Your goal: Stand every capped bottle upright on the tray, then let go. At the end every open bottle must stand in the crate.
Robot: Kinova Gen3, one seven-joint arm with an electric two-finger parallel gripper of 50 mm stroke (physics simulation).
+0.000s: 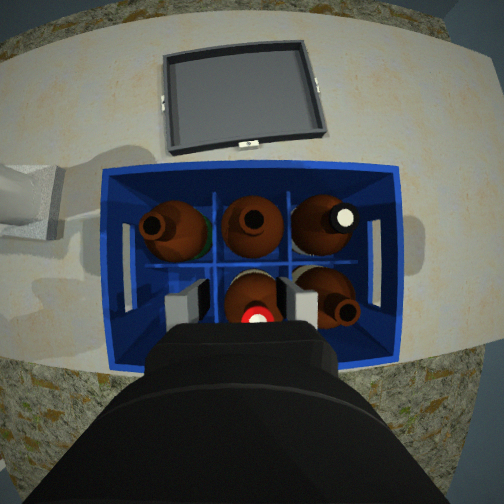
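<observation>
A blue crate (250, 265) with divided cells holds several brown bottles. In the far row, the left bottle (172, 230) and the middle bottle (252, 225) have open necks, and the right one (325, 222) has a white cap in a black ring (345, 217). In the near row, the middle bottle (255, 300) has a red and white cap (257, 316), the right one (332, 300) is open, and the left cell is empty. My gripper (242, 302) is open above the red-capped bottle, one finger on each side of it. The grey tray (242, 95) lies empty beyond the crate.
A grey block-like object (30, 202) sits on the table left of the crate. The table's edge runs close behind the tray and close in front of the crate.
</observation>
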